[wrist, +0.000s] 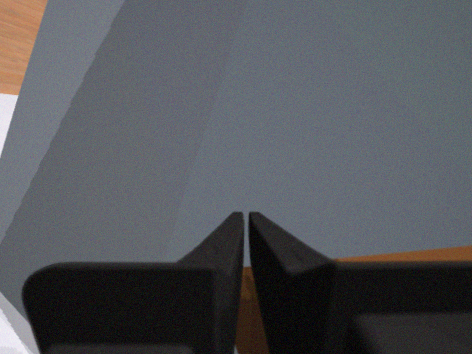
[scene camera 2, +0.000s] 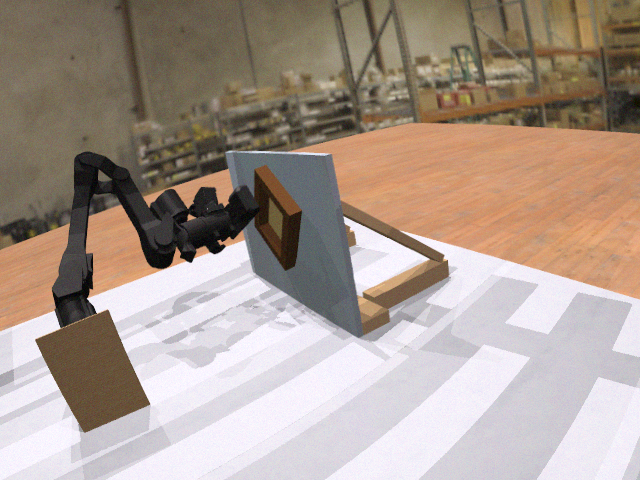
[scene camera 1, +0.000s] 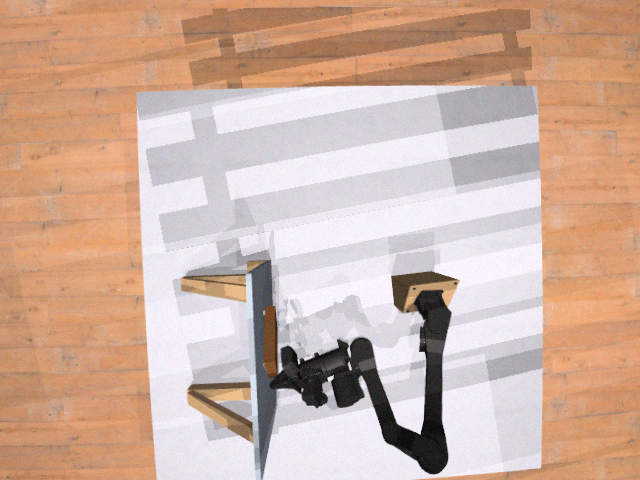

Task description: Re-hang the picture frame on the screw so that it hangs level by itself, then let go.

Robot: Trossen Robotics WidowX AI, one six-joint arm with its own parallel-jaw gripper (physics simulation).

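Pixels of known places: gripper, fingertip midpoint: (wrist: 245, 221) (scene camera 1: 270, 386); arm's base, origin of the base link: (scene camera 2: 83, 336) (scene camera 1: 428, 297).
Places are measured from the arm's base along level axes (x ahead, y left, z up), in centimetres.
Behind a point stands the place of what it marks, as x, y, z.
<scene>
The brown picture frame (scene camera 1: 270, 341) @[41.3, 7.7, 12.9] (scene camera 2: 281, 195) @[41.7, 4.6, 10.5] (wrist: 252, 325) @[40.7, 19.7, 2.2] is against or close to the front face of the upright grey-blue panel (scene camera 1: 261, 289) (scene camera 2: 320, 232) (wrist: 300, 125). In the second scene view its top edge slopes steeply down toward the camera side, so it looks tilted. The screw does not show in any view. My gripper (scene camera 1: 272, 384) @[42.3, 22.5, 4.6] (scene camera 2: 254, 206) @[42.3, 22.5, 4.6] (wrist: 245, 221) @[42.3, 22.5, 4.6] is shut, its tips almost touching, with no held object visible between them. It is beside the frame's far end, close to the panel. In the wrist view the frame's upper edge shows below and behind the fingers.
Wooden braces (scene camera 1: 219, 415) @[56.5, 32.6, 0.9] (scene camera 2: 405, 284) @[59.5, -3.5, -11.2] prop the panel from behind. The arm's wooden base block (scene camera 1: 426, 284) @[2.3, -4.2, 4.3] (scene camera 2: 93, 372) @[-0.1, -4.6, -4.6] stands on the white table top (scene camera 1: 336, 196) @[24.5, -28.8, -14.4] (scene camera 2: 258, 413) @[22.3, -16.5, -14.4]. The black arm bends between this block and the panel.
</scene>
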